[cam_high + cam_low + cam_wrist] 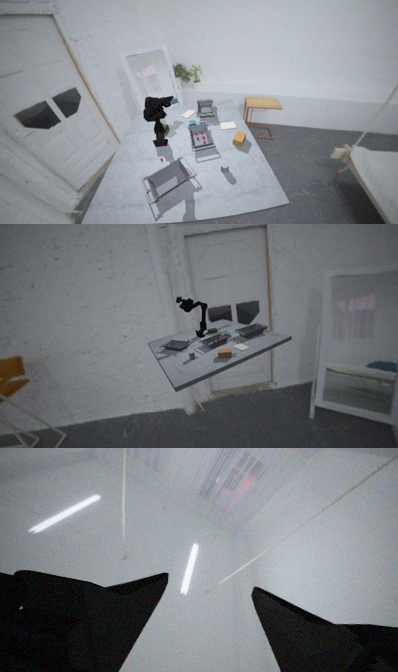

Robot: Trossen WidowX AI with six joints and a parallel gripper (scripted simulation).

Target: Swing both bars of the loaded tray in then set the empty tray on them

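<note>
The teal block is 530 mm below my gripper tip, 400 mm to the left of it and 100 mm ahead of it. The rest, counted from my gripper tip: grey cylinder 520 mm below, 280 mm ahead, 170 mm to the right; red block 550 mm below, 200 mm behind, 10 mm to the left; grey tray 510 mm below, 180 mm to the right, 120 mm behind.
</note>
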